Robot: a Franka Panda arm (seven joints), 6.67 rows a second.
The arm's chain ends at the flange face. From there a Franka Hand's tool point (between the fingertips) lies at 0.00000 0.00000 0.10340 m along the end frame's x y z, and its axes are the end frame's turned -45 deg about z.
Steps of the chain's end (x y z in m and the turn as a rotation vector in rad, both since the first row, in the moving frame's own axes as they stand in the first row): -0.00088, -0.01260, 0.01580, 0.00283, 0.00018, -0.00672; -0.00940, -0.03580, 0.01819, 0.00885, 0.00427, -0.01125; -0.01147, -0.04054, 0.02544, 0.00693, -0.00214, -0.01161; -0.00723, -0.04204, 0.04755, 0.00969, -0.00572, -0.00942; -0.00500, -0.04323, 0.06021, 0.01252, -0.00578, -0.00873; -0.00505, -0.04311, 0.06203, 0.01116, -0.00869, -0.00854; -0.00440, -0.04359, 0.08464, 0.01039, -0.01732, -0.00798; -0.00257, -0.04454, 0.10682, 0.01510, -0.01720, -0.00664; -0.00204, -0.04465, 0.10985, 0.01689, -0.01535, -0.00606
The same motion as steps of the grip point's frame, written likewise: 0.00851, -0.00973, 0.01580, 0.00187, 0.00213, -0.00672; 0.01962, -0.03230, 0.01819, 0.00324, 0.00928, -0.01125; 0.02090, -0.03744, 0.02544, 0.00641, 0.00339, -0.01161; 0.02490, -0.03597, 0.04754, 0.01090, 0.00281, -0.00942; 0.02752, -0.03544, 0.06020, 0.01294, 0.00477, -0.00873; 0.02709, -0.03551, 0.06202, 0.01404, 0.00175, -0.00854; 0.02720, -0.03596, 0.08462, 0.01959, -0.00490, -0.00798; 0.02952, -0.03567, 0.10679, 0.02284, -0.00148, -0.00664; 0.03024, -0.03537, 0.10982, 0.02280, 0.00109, -0.00606
